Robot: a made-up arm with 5 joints.
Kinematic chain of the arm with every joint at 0, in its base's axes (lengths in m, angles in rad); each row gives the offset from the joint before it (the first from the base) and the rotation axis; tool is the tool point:
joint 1: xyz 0 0 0.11 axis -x
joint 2: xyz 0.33 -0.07 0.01 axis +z
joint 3: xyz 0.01 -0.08 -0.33 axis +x
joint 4: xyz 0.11 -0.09 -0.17 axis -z
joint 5: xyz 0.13 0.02 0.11 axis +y
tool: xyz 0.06 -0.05 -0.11
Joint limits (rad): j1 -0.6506..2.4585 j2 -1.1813..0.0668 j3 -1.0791..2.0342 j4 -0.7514..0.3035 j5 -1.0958..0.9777
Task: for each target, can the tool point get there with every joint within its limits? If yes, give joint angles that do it. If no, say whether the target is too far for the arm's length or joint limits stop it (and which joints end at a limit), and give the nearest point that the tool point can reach.
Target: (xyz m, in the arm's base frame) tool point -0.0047 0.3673 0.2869
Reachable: no: joint limits stop it (at a limit: joint 1, joint 2, joint 3, joint 4) | nearest point 0.1748 0.2265 0.5892 | short by 0.379 m
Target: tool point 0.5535 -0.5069 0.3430
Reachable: yes | joints 1.5138 -0.8839 1.2542 0.0195 0.1710
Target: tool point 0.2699 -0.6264 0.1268
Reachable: yes | joints 0.7948 -0.8885 -0.3829 0.2012 0.3670
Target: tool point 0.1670 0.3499 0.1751
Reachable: no: joint limits stop it (at a limit: joint 1, joint 2, joint 3, joint 4, joint 5) | nearest point 0.2591 0.2637 0.5503 | short by 0.396 m
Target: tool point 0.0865 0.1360 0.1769
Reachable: no: joint limits stop it (at a limit: joint 1, joint 2, joint 3, joint 4, joint 5) | nearest point 0.1235 0.0960 0.5456 | short by 0.373 m
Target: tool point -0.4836 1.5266 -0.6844
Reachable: no: too far | nearest point 0.5061 0.2971 -0.2878 | short by 1.627 m
